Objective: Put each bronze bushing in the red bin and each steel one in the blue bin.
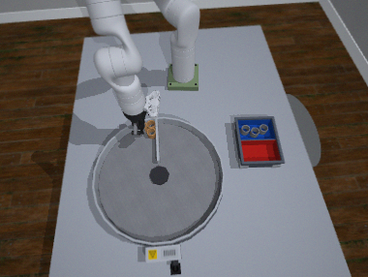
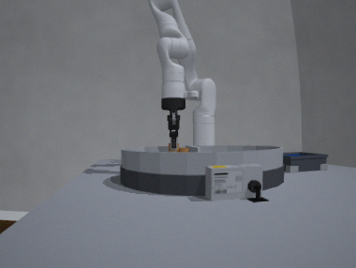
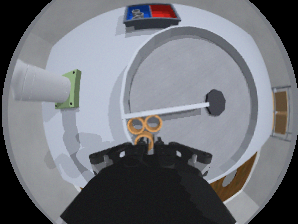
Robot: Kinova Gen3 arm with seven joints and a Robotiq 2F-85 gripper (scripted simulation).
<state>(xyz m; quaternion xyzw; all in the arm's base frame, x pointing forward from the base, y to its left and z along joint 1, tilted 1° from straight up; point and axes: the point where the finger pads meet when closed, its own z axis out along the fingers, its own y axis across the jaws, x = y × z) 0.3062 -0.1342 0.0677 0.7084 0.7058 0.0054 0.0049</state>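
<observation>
Right now the bin is 420 mm to the left of my hand, 70 mm below it and 10 mm ahead of it. Round my hand: round grey turntable: 160 mm ahead, 70 mm to the left, 40 mm below.
</observation>
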